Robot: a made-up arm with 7 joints.
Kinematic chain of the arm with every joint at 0, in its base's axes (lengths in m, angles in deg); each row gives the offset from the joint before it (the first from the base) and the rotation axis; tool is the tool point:
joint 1: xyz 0 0.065 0 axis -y
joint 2: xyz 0 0.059 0 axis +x
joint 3: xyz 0 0 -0.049 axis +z
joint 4: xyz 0 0 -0.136 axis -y
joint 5: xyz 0 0 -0.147 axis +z
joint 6: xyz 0 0 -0.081 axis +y
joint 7: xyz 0 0 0 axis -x
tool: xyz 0 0 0
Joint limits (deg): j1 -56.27..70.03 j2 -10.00..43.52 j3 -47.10..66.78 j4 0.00..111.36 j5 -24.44..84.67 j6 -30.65..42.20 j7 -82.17..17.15
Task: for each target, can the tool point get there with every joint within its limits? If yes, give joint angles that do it. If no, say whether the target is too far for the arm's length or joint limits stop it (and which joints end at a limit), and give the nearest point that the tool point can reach.
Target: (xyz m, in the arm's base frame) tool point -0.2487 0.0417 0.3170
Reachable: no: joint limits stop it (at a limit: joint 1, joint 2, joint 4) | nearest point 0.0379 0.2922 0.1604 | short by 0.412 m
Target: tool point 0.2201 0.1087 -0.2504
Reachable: yes | joints 0.74 0.64 -4.79 72.63 24.78 1.78 -8.67
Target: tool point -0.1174 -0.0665 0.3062
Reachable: no: joint limits stop it (at a limit: joint 1, joint 2, joint 4) | nearest point 0.1248 -0.0343 0.1219 | short by 0.306 m
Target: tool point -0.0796 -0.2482 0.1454
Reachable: no: joint limits stop it (at a limit: joint 1, joint 2, joint 3, joint 4) | nearest point 0.1183 -0.0469 0.1108 | short by 0.284 m
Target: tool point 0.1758 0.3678 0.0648
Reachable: yes | joints 51.09 30.83 44.86 84.34 36.58 -17.55 0.27
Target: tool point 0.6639 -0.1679 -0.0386
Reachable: no: too far | nearest point 0.3727 -0.0144 -0.0526 | short by 0.329 m
